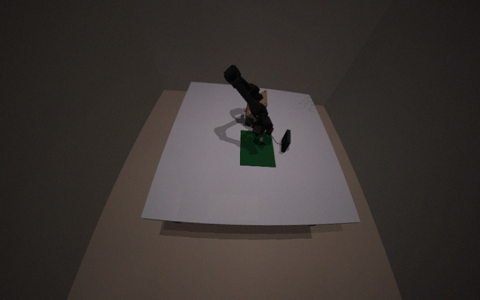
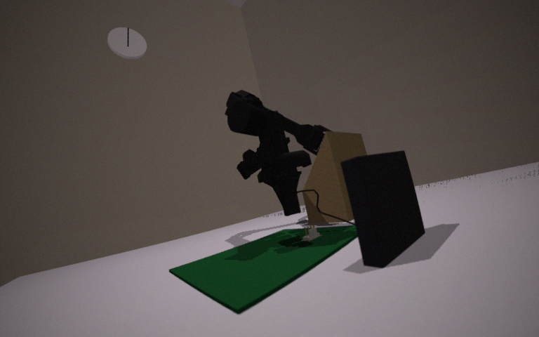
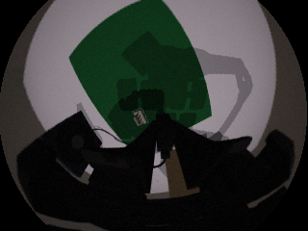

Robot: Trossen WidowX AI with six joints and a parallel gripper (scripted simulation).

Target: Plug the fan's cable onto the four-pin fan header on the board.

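Now: the green board 70 mm ahead of my gripper tip and 80 mm below it. From my gripper tip the other things lie so: fan (60 mm ahead, 200 mm to the left, 10 mm below); plug (10 mm behind, 10 mm above).
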